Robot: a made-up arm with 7 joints. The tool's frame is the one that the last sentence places. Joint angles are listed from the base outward.
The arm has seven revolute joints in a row. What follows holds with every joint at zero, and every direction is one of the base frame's. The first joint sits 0.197 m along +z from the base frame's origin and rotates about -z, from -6.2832 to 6.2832 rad. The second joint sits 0.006 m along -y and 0.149 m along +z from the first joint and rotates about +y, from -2.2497 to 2.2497 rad. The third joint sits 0.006 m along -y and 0.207 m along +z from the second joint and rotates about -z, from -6.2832 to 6.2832 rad. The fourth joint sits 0.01 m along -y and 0.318 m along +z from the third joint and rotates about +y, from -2.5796 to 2.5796 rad. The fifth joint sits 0.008 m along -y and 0.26 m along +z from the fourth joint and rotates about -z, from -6.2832 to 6.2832 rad. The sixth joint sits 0.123 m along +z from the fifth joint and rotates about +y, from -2.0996 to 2.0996 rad. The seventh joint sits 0.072 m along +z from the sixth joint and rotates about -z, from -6.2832 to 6.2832 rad. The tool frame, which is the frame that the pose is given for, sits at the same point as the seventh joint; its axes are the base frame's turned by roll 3.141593, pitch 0 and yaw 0 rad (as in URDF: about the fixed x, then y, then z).
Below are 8 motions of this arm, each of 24 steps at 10 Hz.
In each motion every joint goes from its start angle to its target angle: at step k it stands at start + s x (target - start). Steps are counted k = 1, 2, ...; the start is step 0. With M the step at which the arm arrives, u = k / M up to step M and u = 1 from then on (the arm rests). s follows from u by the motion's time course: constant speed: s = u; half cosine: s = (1 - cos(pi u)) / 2; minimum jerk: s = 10 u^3 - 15 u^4 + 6 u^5.
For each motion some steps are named. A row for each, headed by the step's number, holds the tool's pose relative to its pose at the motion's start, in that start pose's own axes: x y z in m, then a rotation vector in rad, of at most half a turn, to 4 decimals.
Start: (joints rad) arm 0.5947 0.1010 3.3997 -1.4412 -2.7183 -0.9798 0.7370
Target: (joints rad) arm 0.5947 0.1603 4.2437 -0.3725 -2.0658 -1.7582 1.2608
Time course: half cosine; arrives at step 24
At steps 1, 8, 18, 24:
1: 0.0007 0.0019 -0.0009 0.0039 0.0043 0.0083
8: 0.0204 0.1124 -0.0394 0.1906 0.2586 0.5006
18: -0.0706 0.2979 -0.0706 0.2920 1.0672 1.6746
24: -0.1087 0.3123 -0.0724 0.2279 1.3272 1.9002

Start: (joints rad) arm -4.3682 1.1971 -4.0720 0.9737 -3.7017 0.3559 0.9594
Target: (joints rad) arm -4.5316 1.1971 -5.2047 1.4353 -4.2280 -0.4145 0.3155
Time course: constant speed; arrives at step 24
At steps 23, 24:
23: 0.2231 0.2570 0.3484 1.5848 0.9682 -1.3919
24: 0.2370 0.2546 0.3714 1.6654 1.0273 -1.4071

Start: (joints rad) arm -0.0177 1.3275 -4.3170 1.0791 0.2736 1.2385 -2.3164
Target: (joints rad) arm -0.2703 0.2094 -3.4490 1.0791 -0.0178 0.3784 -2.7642
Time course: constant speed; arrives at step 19
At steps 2, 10, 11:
2: -0.0793 -0.0579 -0.0489 0.0087 -0.0537 -0.1914
10: -0.4032 -0.1375 -0.3148 0.0327 -0.1237 -0.9222
11: -0.4400 -0.1299 -0.3528 0.0337 -0.1155 -1.0060

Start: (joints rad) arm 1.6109 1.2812 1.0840 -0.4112 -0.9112 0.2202 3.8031
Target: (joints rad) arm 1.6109 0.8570 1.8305 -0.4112 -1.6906 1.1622 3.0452
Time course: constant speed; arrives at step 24
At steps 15, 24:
15: 0.1041 -0.0780 0.0399 0.2267 0.4664 -0.4065
24: 0.1538 -0.1318 0.0875 0.2088 0.8240 -0.6463

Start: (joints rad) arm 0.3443 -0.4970 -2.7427 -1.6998 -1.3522 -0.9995 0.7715
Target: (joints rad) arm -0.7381 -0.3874 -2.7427 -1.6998 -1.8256 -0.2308 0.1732
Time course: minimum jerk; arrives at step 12
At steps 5, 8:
5: -0.0117 0.0075 -0.0806 0.1896 -0.0271 -0.4164
8: -0.0595 0.0582 -0.1710 0.3025 0.0963 -1.0137

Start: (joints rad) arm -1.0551 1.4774 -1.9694 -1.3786 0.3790 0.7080 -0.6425
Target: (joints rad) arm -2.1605 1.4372 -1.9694 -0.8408 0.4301 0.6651 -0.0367
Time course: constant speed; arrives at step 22
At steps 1, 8, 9, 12, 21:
1: 0.0377 0.0282 -0.0028 0.0378 -0.0557 0.0540
8: 0.2850 0.2525 0.0582 0.2629 -0.4776 0.4157
9: 0.3160 0.2867 0.0786 0.2892 -0.5425 0.4641
12: 0.3992 0.3892 0.1565 0.3593 -0.7443 0.6029
21: 0.5337 0.6589 0.5199 0.4853 -1.4115 0.9360

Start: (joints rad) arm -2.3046 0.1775 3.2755 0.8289 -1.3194 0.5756 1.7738
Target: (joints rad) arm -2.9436 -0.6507 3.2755 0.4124 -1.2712 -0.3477 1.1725
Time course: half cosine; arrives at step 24
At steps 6, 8, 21, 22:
6: 0.0547 -0.0257 -0.0628 0.0497 -0.0176 -0.1551
8: 0.0899 -0.0544 -0.1063 0.0824 -0.0313 -0.2614
21: 0.2089 -0.4456 -0.3140 0.2771 -0.1351 -0.8983
22: 0.2087 -0.4607 -0.3161 0.2825 -0.1379 -0.9144

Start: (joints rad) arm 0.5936 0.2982 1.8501 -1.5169 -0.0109 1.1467 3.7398
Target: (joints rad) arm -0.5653 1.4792 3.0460 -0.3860 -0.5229 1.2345 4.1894
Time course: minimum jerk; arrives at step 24
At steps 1, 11, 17, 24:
1: 0.0004 0.0003 -0.0002 0.0010 -0.0002 0.0000
11: 0.3352 0.0732 -0.0063 0.4167 -0.2654 0.1367
17: 0.6035 -0.1334 0.1888 0.3168 -0.4049 0.4375
24: 0.6356 -0.2533 0.2889 0.1845 -0.3621 0.5028

